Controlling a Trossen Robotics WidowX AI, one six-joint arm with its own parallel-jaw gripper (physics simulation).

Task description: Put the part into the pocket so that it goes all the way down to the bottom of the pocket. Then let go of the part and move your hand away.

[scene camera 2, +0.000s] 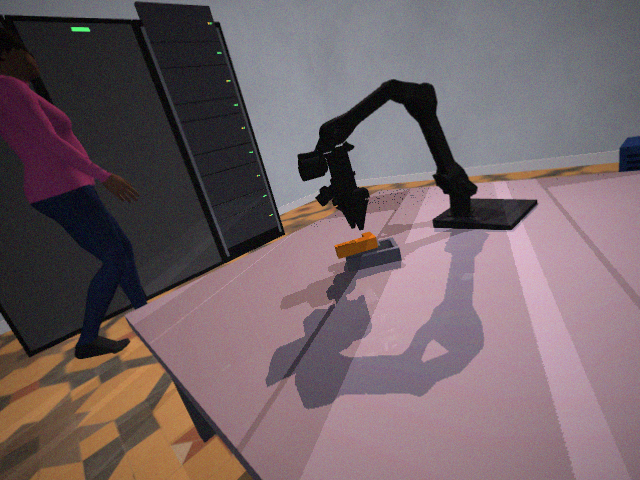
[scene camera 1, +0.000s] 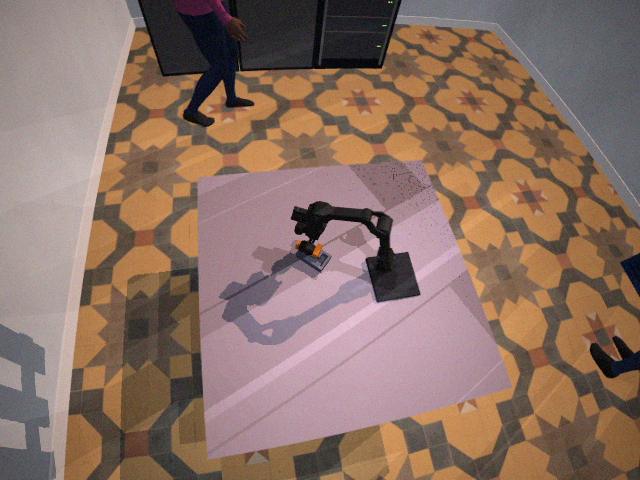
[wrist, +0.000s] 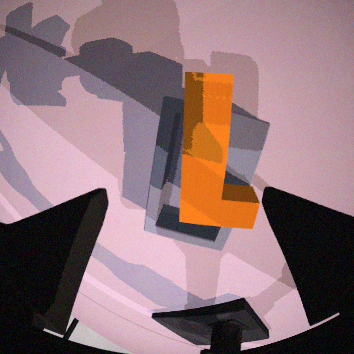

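Pixels of known places: gripper, fingertip midpoint: (scene camera 2: 357, 229) (wrist: 186, 195); arm's base, link origin: (scene camera 2: 460, 213) (scene camera 1: 383, 266) (wrist: 228, 325).
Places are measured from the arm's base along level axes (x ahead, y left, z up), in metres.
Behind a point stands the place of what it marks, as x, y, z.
Observation:
The orange L-shaped part (scene camera 1: 317, 251) @[0.279, -0.156, 0.042] (scene camera 2: 356, 245) @[0.326, -0.177, 0.035] (wrist: 205, 192) @[0.294, -0.170, 0.042] rests on top of the grey pocket block (scene camera 1: 323, 268) @[0.272, -0.085, -0.002] (scene camera 2: 379, 256) @[0.319, -0.120, 0.001] (wrist: 156, 192) @[0.311, -0.124, 0.012], askew to it and not down in the pocket. In the wrist view its far end sticks out past the block's far edge, its long bar covers much of the opening, and its short foot points right near the block's near end. Dark recess shows left of the bar and below it. My gripper (scene camera 1: 311, 240) @[0.311, -0.173, 0.075] (scene camera 2: 357, 227) @[0.311, -0.173, 0.075] (wrist: 186, 195) @[0.311, -0.173, 0.075] is open and empty, above the part, with one finger on each side in the wrist view.
The pink table top (scene camera 1: 361, 387) @[0.313, 0.449, -0.023] (scene camera 2: 465, 439) @[0.724, 0.179, -0.024] carries the block and the black arm base (scene camera 1: 403, 286) @[-0.052, 0.121, -0.007] (scene camera 2: 496, 217) @[0.039, 0.102, -0.007] (wrist: 200, 322) @[0.043, 0.040, -0.003]. A person in a pink top (scene camera 1: 211, 51) (scene camera 2: 46, 134) stands on the floor beyond the table, near dark cabinets (scene camera 1: 276, 36) (scene camera 2: 103, 134).

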